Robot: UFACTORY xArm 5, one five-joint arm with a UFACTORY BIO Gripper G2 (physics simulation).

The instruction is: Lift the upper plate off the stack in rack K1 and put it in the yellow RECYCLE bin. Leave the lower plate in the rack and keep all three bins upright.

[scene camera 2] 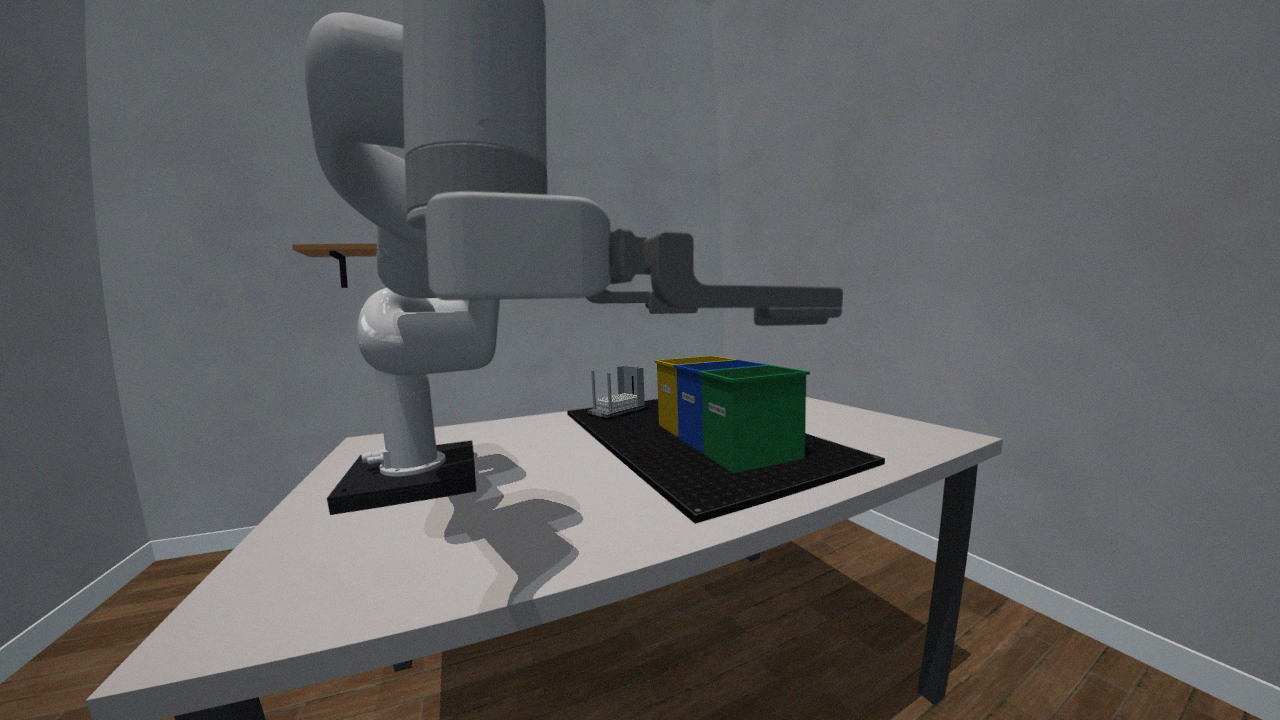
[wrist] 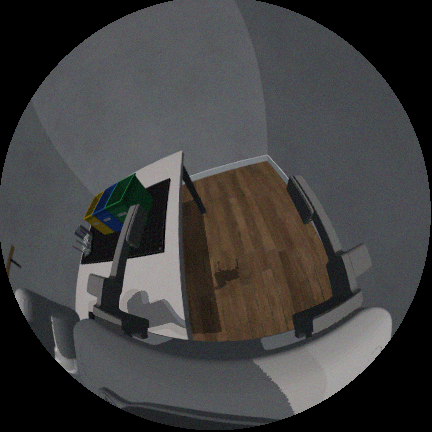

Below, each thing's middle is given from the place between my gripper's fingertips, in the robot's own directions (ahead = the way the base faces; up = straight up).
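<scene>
My gripper is 22 cm above the green bin (scene camera 2: pixel 753 417), 39 cm short of it and 38 cm to the right of it. Counted from my hand: yellow recycle bin (scene camera 2: pixel 666 373), 22 cm below, 44 cm ahead of it, 64 cm to the left of it; blue bin (scene camera 2: pixel 689 382), a good way below, far ahead of it, far to the left of it.
</scene>
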